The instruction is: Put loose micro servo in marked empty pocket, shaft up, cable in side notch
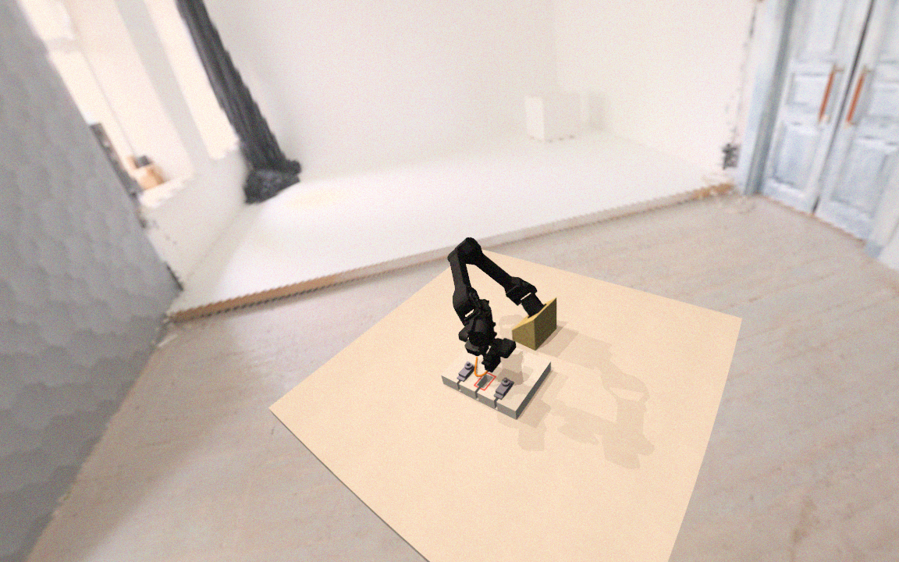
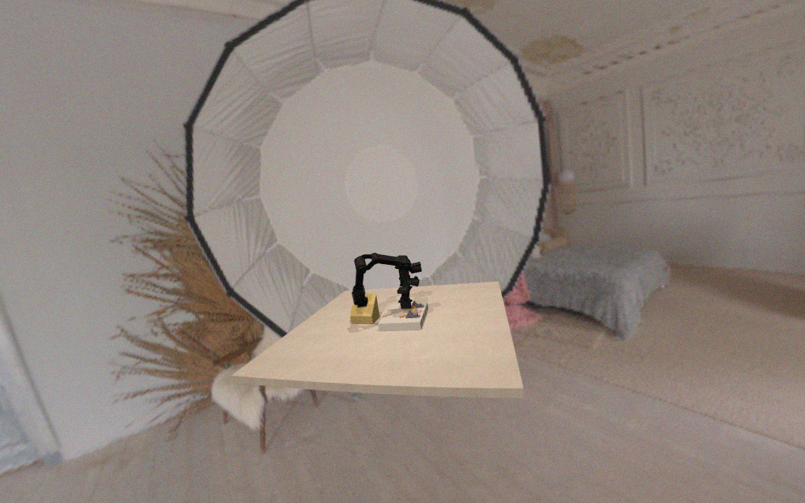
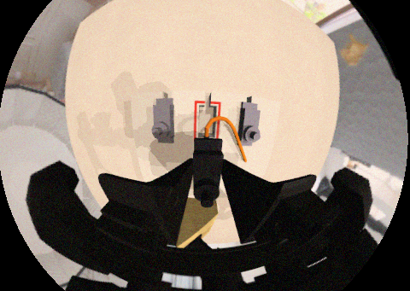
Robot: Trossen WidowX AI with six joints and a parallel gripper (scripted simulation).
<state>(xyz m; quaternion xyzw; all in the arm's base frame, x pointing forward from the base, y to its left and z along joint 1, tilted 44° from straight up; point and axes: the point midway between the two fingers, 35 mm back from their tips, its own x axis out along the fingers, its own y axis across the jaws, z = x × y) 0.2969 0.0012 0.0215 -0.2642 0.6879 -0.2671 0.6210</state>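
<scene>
Now: the white deck 100 mm below my gripper tip and 70 mm behind it.
</scene>
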